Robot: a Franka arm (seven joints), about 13 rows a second.
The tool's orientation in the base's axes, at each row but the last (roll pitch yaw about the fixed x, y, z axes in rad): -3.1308 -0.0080 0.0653; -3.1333 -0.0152 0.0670; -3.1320 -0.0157 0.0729; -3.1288 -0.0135 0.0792; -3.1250 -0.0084 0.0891; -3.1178 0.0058 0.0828; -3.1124 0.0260 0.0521; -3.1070 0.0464 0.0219; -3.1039 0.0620 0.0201; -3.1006 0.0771 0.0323; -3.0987 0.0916 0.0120; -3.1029 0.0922 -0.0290
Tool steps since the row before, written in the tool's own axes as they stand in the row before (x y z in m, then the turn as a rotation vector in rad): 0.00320 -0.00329 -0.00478 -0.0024 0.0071 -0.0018; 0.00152 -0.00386 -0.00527 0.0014 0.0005 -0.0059; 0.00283 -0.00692 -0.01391 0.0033 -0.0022 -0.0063; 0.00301 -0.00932 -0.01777 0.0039 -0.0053 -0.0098; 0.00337 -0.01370 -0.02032 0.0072 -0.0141 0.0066; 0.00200 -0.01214 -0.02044 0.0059 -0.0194 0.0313; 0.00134 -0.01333 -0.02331 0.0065 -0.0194 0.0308; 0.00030 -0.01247 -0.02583 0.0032 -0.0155 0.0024; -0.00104 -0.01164 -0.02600 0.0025 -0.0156 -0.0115; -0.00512 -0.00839 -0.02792 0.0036 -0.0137 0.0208; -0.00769 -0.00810 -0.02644 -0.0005 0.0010 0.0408; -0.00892 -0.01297 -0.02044 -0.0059 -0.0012 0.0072
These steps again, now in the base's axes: 0.00294 0.00344 0.00484 -0.0019 -0.0073 0.0017; 0.00118 0.00390 0.00532 0.0013 -0.0005 0.0059; 0.00211 0.00696 0.01402 0.0030 0.0024 0.0064; 0.00204 0.00928 0.01793 0.0033 0.0055 0.0099; 0.00200 0.01359 0.02057 0.0060 0.0148 -0.0063; 0.00115 0.01179 0.02071 0.0040 0.0205 -0.0309; 0.00129 0.01273 0.02365 0.0046 0.0206 -0.0304; 0.00126 0.01160 0.02620 0.0028 0.0156 -0.0020; 0.00038 0.01066 0.02643 0.0029 0.0152 0.0119; -0.00316 0.00714 0.02855 0.0016 0.0146 -0.0204; -0.00529 0.00690 0.02735 -0.0042 0.0007 -0.0406; -0.00660 0.01237 0.02166 -0.0065 0.0017 -0.0066
